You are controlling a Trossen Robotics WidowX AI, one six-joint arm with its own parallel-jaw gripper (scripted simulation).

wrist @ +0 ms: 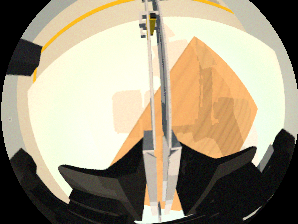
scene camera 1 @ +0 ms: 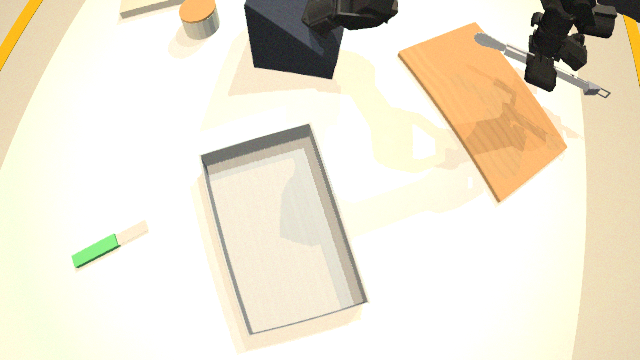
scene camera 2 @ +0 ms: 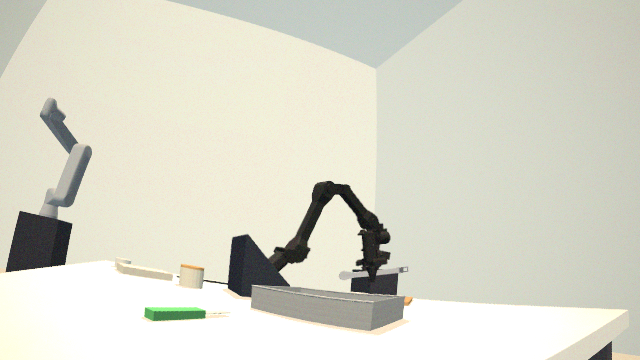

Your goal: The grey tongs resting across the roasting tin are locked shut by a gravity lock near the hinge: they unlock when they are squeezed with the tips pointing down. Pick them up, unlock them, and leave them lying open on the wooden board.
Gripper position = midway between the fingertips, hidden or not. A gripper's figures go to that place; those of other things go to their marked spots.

Scene:
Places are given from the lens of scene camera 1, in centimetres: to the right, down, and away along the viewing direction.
gripper (scene camera 1: 531, 73): 44, -22, 71
green-handled tool (scene camera 1: 108, 244): -38, 12, 63
roasting tin (scene camera 1: 286, 248): -5, 11, 66
The marked spots on the roasting tin and the green-handled tool are 33 cm apart.

